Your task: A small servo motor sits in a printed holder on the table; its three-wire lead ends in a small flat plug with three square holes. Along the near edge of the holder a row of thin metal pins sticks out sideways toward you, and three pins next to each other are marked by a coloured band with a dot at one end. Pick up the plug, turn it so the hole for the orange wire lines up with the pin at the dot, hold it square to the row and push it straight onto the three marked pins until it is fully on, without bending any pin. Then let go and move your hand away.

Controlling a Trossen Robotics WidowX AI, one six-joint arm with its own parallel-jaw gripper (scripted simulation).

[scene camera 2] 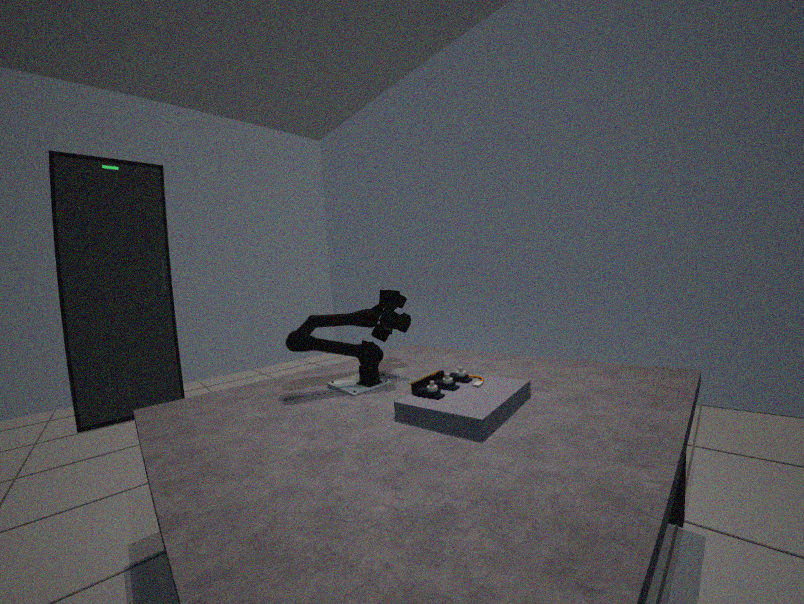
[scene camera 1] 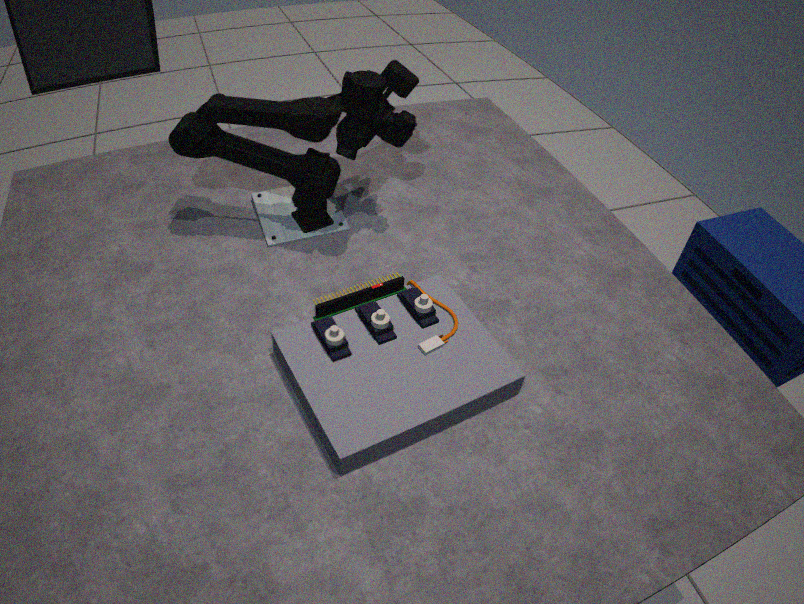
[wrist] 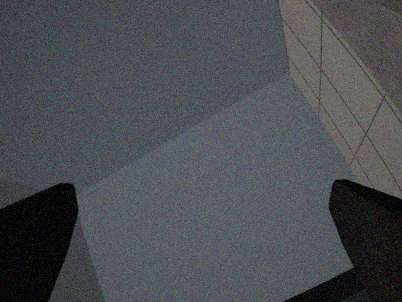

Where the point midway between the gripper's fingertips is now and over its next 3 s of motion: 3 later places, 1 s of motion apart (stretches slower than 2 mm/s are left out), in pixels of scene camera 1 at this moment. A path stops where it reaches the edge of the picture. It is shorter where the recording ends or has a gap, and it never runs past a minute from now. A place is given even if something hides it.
My gripper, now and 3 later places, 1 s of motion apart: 393, 88; 428, 96; 465, 115; 485, 140
